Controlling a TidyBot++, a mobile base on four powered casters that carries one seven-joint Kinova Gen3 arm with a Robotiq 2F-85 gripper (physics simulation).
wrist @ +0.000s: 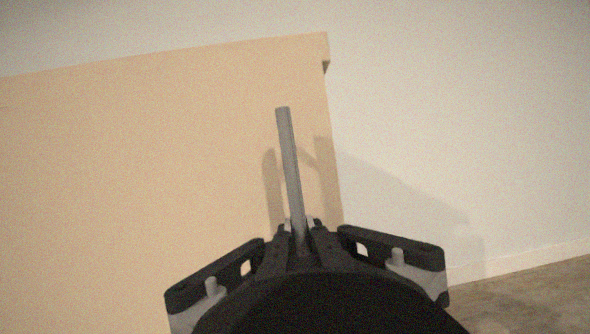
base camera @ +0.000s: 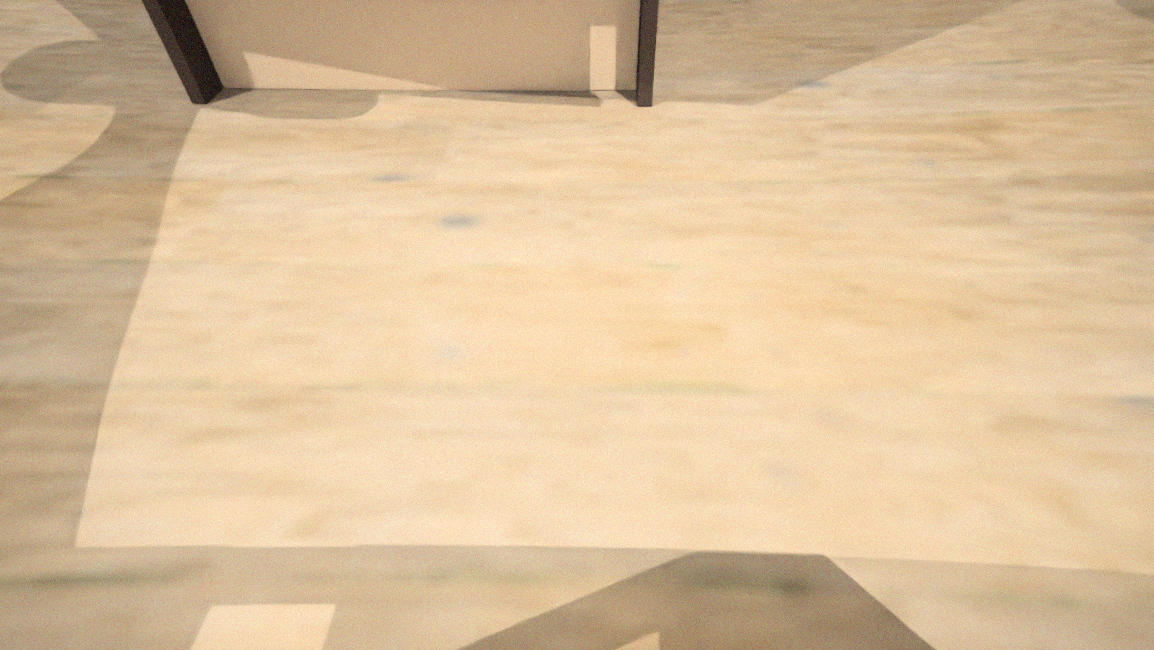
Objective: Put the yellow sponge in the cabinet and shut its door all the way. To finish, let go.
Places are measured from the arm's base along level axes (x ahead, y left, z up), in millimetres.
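Pixels of known places: gripper, between the fingertips: point(wrist: 299, 225).
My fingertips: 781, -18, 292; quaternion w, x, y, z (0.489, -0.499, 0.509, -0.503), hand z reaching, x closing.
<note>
Behind a point stands the place of what it marks, as x, y, z.
The tan cabinet point(wrist: 150, 150) {801, 126, 388} fills the left and middle of the wrist view, with its top edge and right side against a pale wall. Its front looks flat, and no gap around the door shows in this view. A long grey bar handle point(wrist: 290, 160) {746, -18, 355} stands out in front of the tan face. My gripper point(wrist: 299, 225) {781, -18, 292} is shut on the lower part of this handle. The far ends of the fingers are partly hidden by the handle and the gripper body. The yellow sponge does not show in either view, and the inside of the cabinet is hidden.
In the base camera view, a tan panel point(base camera: 419, 44) {921, 221, -339} stands between two dark posts point(base camera: 187, 56) {878, 488, -342} point(base camera: 646, 56) {870, -59, -336} at the top. Light wood-look floor point(base camera: 565, 322) {477, 22, -397} lies in front, crossed by shadows. In the wrist view, the pale wall point(wrist: 450, 125) {1441, -865, 426} meets brownish floor point(wrist: 530, 290) {1308, -1051, -397} at lower right.
</note>
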